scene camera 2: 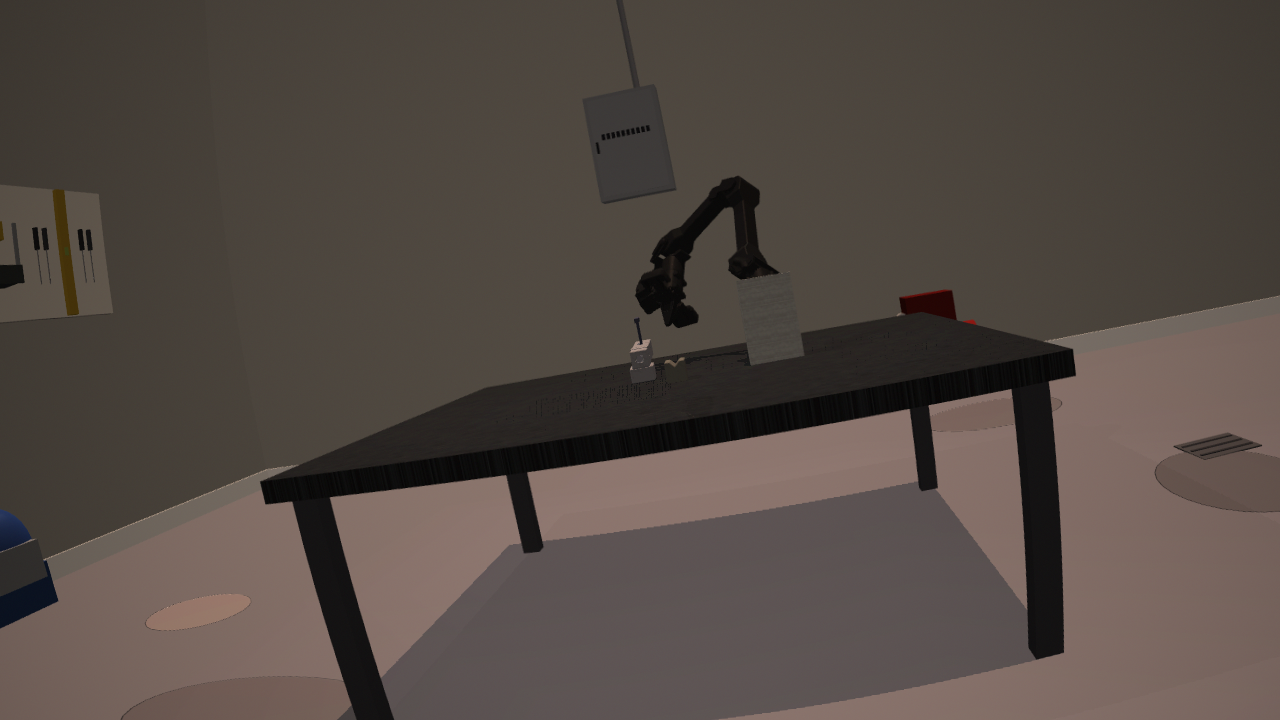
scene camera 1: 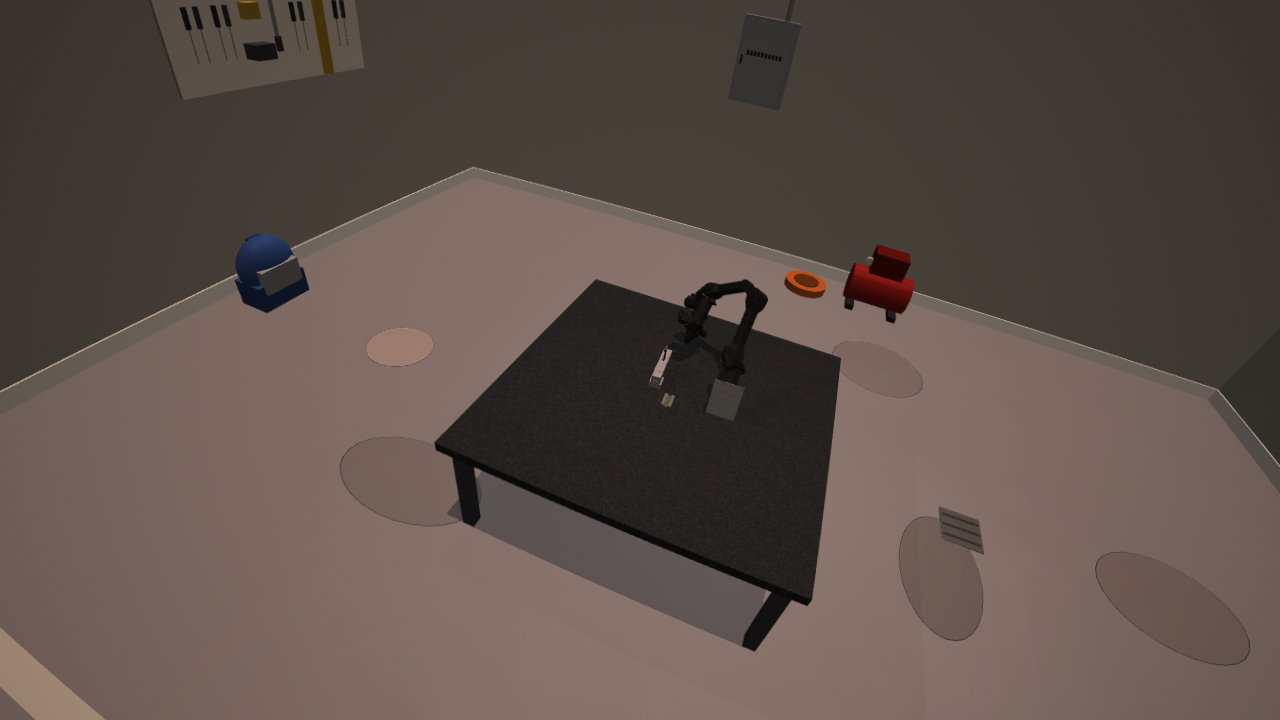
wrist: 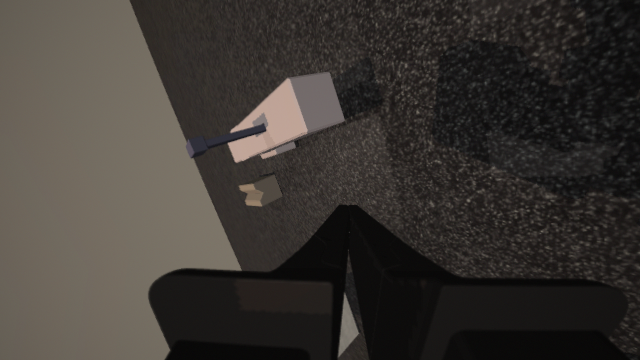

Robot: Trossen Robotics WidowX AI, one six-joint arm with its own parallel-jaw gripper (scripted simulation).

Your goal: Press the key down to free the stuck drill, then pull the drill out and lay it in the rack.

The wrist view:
my gripper
thin dark drill
v-shaped rack
